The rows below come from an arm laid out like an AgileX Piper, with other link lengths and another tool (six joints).
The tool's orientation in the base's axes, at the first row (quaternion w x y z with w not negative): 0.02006 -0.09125 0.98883 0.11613
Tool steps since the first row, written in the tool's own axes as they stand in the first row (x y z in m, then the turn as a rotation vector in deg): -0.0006 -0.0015 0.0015 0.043 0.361 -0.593; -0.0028 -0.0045 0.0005 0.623 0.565 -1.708; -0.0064 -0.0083 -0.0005 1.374 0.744 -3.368; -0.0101 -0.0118 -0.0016 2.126 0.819 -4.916; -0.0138 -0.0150 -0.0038 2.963 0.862 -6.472; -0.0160 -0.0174 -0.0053 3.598 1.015 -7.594; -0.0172 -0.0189 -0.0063 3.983 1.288 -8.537; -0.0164 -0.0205 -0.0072 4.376 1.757 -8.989; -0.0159 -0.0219 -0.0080 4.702 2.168 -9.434; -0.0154 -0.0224 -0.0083 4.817 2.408 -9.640
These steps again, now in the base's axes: 0.0009 -0.0010 -0.0018 -0.120 0.199 0.655; 0.0036 -0.0037 -0.0013 -0.748 0.032 1.750; 0.0078 -0.0069 -0.0010 -1.550 -0.316 3.359; 0.0121 -0.0099 -0.0005 -2.331 -0.738 4.835; 0.0163 -0.0128 0.0011 -3.190 -1.207 6.307; 0.0188 -0.0151 0.0022 -3.863 -1.434 7.393; 0.0203 -0.0165 0.0029 -4.310 -1.460 8.349; 0.0198 -0.0184 0.0034 -4.791 -1.186 8.870; 0.0195 -0.0200 0.0038 -5.196 -0.954 9.376; 0.0191 -0.0207 0.0039 -5.357 -0.793 9.623
